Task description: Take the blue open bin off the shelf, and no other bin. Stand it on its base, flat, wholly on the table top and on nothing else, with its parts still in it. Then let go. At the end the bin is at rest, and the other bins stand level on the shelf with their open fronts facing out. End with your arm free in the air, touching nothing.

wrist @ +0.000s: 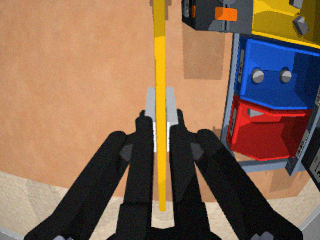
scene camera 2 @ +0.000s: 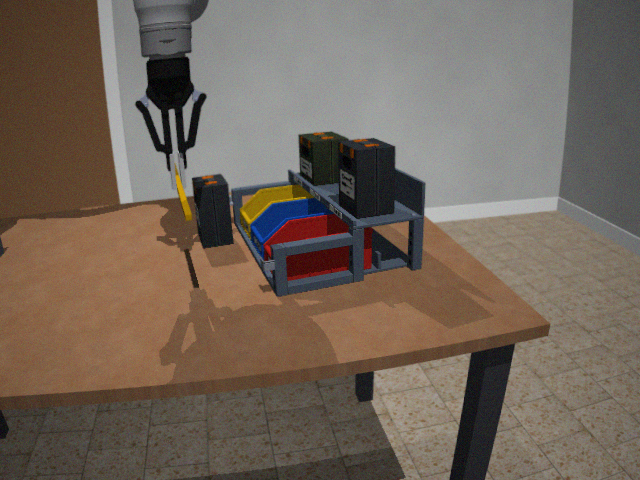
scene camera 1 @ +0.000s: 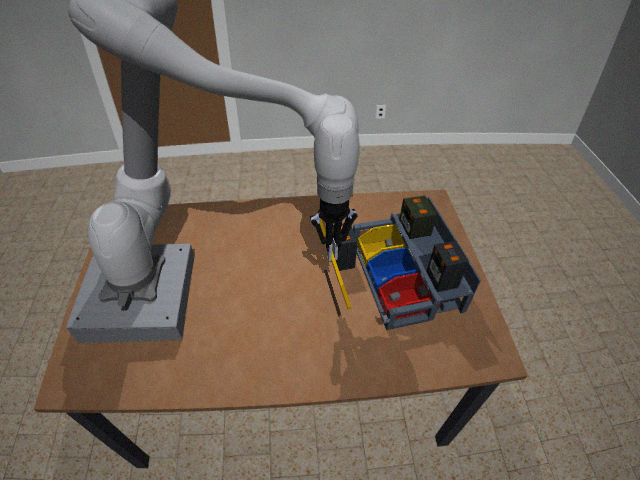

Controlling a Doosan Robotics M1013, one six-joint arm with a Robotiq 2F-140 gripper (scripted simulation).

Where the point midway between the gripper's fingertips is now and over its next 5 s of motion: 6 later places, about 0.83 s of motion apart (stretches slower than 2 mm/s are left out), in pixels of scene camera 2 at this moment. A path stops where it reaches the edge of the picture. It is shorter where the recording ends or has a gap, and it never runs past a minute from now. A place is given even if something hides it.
My gripper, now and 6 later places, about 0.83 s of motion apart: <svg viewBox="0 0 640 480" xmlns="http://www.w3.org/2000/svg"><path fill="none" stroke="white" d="M179 187L155 190L126 195L132 195L135 210L138 226L140 241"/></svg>
